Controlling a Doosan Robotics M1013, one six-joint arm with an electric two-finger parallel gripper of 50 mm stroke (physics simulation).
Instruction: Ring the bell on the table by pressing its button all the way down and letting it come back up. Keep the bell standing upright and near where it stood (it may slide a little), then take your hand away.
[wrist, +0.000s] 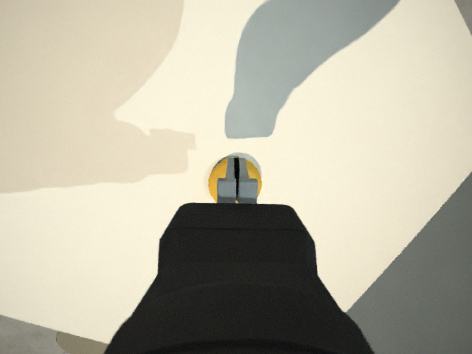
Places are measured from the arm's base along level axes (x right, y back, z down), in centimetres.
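Where they show: gripper, fingertip midpoint: (236, 168).
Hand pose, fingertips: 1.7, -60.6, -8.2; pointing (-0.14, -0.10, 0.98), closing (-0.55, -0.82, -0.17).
Note:
After its pixels a point has its place, as x, y, z.
The bell (215, 184) {5.9, -61.6, -0.3} is a yellow round shape on the pale table (350, 165) {-9.5, -81.3, 2.9}, seen from above near the middle of the wrist view. It looks upright. My gripper (236, 168) {1.7, -60.6, -8.2} is shut with nothing between its fingers, and its tips point down over the bell, in line with its upper part in this view. The fingers and the black gripper body cover the bell's middle and lower edge. The button is hidden behind the fingers. The gap in height between fingertips and button cannot be told from here.
A blue-grey arm shadow (257, 107) {-6.8, -61.0, 2.9} ends just above the bell in the view, and a beige shadow (90, 100) {5.7, -42.3, 2.9} lies at the left. The table's edge runs diagonally at the lower right, beside the grey floor (430, 280). Another edge crosses the lower left.

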